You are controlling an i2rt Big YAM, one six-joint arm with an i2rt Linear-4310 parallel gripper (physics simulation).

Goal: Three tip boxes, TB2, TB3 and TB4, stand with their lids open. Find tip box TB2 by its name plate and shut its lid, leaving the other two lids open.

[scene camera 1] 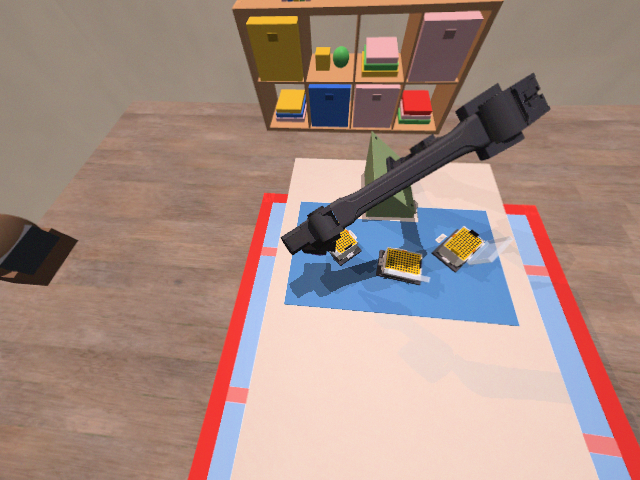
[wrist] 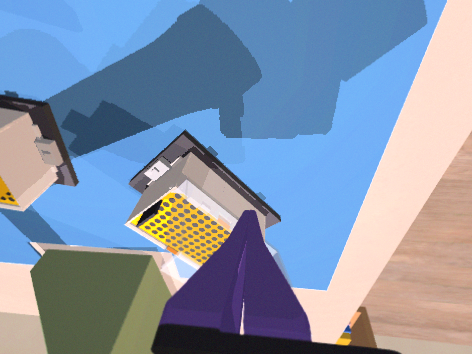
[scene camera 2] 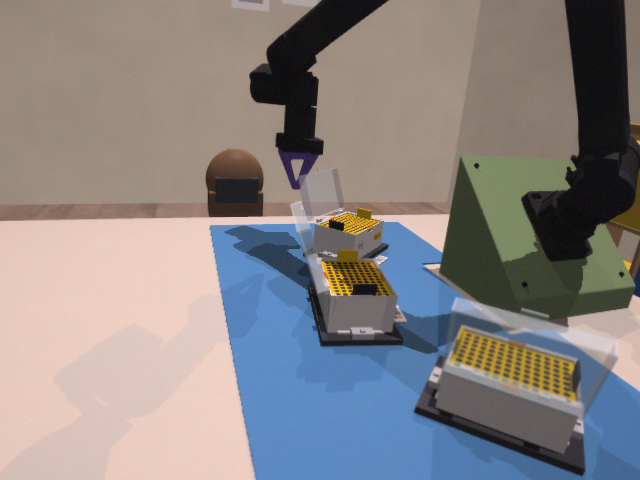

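Where they show: gripper, between the fingertips: (scene camera 1: pixel 320 253) (wrist: pixel 250 216) (scene camera 2: pixel 295 189); arm's base, origin of its link: (scene camera 2: pixel 553 227).
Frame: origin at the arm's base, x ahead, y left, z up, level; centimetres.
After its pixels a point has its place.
Three pale tip boxes with yellow perforated tops stand on dark bases with clear lids raised. The far-left box (scene camera 1: pixel 344 244) (scene camera 2: pixel 341 241) {x 30.2, y -16.9, z -7.4 cm} (wrist: pixel 185 227) {x 36.2, y -24.6, z 0.6 cm} has its lid (scene camera 2: pixel 323 192) {x 30.1, y -28.3, z -1.4 cm} upright. The middle box (scene camera 1: pixel 403 262) (scene camera 2: pixel 359 310) {x 37.1, y 6.5, z -7.6 cm} (wrist: pixel 20 150) {x 35.7, y -5.5, z -8.3 cm} has its lid (scene camera 2: pixel 303 229) {x 44.5, y 4.7, z 2.8 cm} leaning back. The right, near box (scene camera 1: pixel 463 244) (scene camera 2: pixel 506 397) {x 32.2, y 26.7, z -5.4 cm} has its lid (scene camera 1: pixel 491 251) {x 32.6, y 28.0, z -1.4 cm} (scene camera 2: pixel 599 359) {x 30.6, y 32.2, z 1.8 cm} tilted open. The name plates are not legible, so I cannot tell which is TB2. My purple gripper (scene camera 2: pixel 296 187) {x 35.8, y -28.2, z -0.7 cm} (wrist: pixel 250 216) {x 35.8, y -28.2, z -0.7 cm} is shut and empty, above the far-left box by its lid; the arm hides it in scene camera 1.
A green wedge mount (scene camera 1: pixel 385 191) (scene camera 2: pixel 496 242) {x 12.9, y 1.5, z -1.5 cm} (wrist: pixel 95 295) {x 13.1, y -4.8, z -4.9 cm} stands behind the boxes. The boxes stand on a blue mat (scene camera 1: pixel 439 304) {x 48.4, y 12.9, z -11.6 cm} (scene camera 2: pixel 273 413) {x 50.4, y 17.1, z -11.6 cm} (wrist: pixel 310 200) {x 26.6, y -34.1, z -11.6 cm}. A wooden shelf unit (scene camera 1: pixel 356 81) stands further back. My forearm (scene camera 1: pixel 408 173) {x 33.6, y -9.4, z 34.9 cm} crosses above the mount.
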